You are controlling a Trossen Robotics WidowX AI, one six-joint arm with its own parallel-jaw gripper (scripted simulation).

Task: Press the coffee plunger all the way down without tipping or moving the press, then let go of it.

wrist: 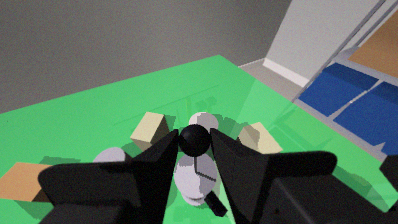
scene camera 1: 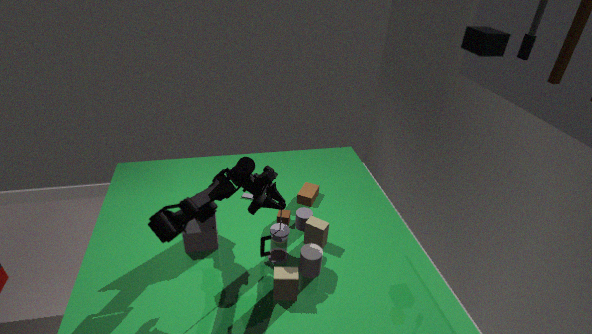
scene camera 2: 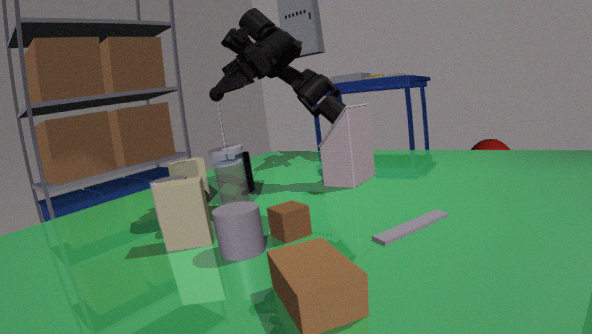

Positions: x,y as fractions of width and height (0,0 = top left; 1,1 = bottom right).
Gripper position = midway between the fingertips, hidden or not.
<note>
In view: the gripper (scene camera 2: 0.36,0.28), a coffee press (scene camera 2: 0.39,0.50), a flat grey bar (scene camera 2: 0.66,0.70) and a brown cube (scene camera 2: 0.49,0.66).
The coffee press is seen too in the wrist view (wrist: 0.49,0.78) and in scene camera 1 (scene camera 1: 0.47,0.70). The gripper also shows in the wrist view (wrist: 0.49,0.59) and in scene camera 1 (scene camera 1: 0.48,0.62). The wrist view misses the flat grey bar: it is out of frame.
</note>
